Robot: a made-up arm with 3 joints. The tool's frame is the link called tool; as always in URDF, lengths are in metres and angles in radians.
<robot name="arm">
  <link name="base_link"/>
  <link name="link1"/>
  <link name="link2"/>
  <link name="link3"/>
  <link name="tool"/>
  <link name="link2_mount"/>
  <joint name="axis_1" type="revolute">
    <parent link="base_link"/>
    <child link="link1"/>
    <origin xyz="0.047 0.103 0.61" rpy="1.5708 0 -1.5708"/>
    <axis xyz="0 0 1"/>
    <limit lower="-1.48" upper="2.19"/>
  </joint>
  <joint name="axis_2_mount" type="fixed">
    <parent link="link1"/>
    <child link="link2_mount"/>
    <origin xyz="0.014 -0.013 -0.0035"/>
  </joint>
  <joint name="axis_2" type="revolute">
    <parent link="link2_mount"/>
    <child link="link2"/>
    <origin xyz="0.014 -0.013 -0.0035" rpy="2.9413 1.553 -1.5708"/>
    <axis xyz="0 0 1"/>
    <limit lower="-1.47" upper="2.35"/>
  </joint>
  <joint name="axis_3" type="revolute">
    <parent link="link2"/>
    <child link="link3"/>
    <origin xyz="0.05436 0.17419 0.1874" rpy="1.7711 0 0"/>
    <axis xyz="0 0 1"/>
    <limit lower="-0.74" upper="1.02"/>
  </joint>
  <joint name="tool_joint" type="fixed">
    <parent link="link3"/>
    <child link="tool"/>
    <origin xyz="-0.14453 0.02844 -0.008" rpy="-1.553 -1.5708 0"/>
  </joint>
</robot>
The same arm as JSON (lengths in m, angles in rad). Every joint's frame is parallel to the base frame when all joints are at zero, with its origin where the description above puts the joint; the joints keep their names.
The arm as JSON. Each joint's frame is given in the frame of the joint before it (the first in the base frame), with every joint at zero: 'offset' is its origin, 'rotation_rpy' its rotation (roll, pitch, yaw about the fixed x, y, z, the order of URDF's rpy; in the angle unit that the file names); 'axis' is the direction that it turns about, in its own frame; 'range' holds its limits. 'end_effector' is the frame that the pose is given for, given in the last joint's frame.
{
  "length_unit": "m",
  "angle_unit": "rad",
  "chain": [
    {
      "id": "axis_1",
      "offset": [
        0.047,
        0.103,
        0.61
      ],
      "rotation_rpy": [
        0.0,
        0.0,
        0.0
      ],
      "axis": "-x",
      "range": [
        -1.48,
        2.19
      ]
    },
    {
      "id": "axis_2",
      "offset": [
        0.007,
        -0.028,
        -0.026
      ],
      "rotation_rpy": [
        0.0,
        0.0,
        0.0
      ],
      "axis": [
        0.017399,
        0.198989,
        0.979847
      ],
      "range": [
        -1.47,
        2.35
      ]
    },
    {
      "id": "axis_3",
      "offset": [
        0.057,
        0.208,
        0.148
      ],
      "rotation_rpy": [
        0.0,
        0.0,
        0.0
      ],
      "axis": "-y",
      "range": [
        -0.74,
        1.02
      ]
    }
  ],
  "end_effector": {
    "offset": [
      -0.144,
      0.008,
      0.031
    ],
    "rotation_rpy": [
      0.0,
      0.0,
      -1.5708
    ]
  }
}

